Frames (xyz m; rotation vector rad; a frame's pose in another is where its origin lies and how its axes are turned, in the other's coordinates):
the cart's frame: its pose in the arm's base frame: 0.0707 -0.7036 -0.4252 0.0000 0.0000 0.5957
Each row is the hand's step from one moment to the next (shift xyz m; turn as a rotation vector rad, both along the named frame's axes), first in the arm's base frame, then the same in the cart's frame.
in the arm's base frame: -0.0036 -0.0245 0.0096 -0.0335 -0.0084 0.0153
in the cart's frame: -0.0167 -0.0183 0.0096 -0.0324 0.0118 0.0153
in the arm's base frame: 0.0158 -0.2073 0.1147 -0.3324 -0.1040 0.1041
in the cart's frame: -0.1032 -0.1805 0.1147 -0.3335 0.1004 0.1041
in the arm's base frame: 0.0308 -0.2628 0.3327 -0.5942 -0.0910 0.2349
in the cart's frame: -0.1220 -0.2348 0.3327 -0.5429 0.2581 0.2349
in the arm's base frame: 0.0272 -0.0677 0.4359 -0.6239 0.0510 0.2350
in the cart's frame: -0.0155 -0.0713 0.4359 -0.4878 0.3923 0.2350
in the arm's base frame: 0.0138 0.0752 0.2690 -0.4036 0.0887 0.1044
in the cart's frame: 0.0536 0.0545 0.2690 -0.2843 0.2999 0.1044
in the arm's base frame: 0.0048 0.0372 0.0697 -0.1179 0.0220 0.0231
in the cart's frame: 0.0248 0.0281 0.0697 -0.0852 0.0844 0.0231
